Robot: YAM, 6 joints.
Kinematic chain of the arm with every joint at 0, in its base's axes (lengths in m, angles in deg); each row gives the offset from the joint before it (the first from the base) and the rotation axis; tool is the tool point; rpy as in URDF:
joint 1: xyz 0 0 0.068 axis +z
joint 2: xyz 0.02 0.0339 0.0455 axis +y
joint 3: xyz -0.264 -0.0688 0 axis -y
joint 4: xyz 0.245 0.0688 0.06 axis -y
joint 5: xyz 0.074 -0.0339 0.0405 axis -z
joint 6: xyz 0.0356 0 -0.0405 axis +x
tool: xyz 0 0 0 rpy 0 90 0
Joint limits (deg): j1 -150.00..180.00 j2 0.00..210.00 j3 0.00..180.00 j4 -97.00..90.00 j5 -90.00..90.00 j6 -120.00..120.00
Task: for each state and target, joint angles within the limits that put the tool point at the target. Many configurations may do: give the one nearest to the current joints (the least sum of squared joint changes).
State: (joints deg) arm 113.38 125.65 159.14 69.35 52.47 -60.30
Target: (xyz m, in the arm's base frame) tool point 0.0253 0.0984 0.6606
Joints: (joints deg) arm 92.74 111.11 174.25 80.59 57.34 -60.30
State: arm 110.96 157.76 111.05 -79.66 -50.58 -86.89
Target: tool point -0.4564 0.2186 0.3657
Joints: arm 151.32 134.52 149.33 -50.56 -49.90 -86.89
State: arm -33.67 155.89 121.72 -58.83 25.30 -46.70
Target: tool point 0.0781 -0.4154 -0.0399
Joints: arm -77.07 159.42 108.71 -65.42 28.21 -46.70
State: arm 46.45 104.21 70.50 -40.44 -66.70 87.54
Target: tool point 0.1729 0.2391 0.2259
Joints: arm 47.72 91.80 62.71 -46.59 -67.71 87.54
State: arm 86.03 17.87 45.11 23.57 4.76 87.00
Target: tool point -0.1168 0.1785 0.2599
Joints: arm 122.98 51.83 27.22 17.44 -1.31 87.00
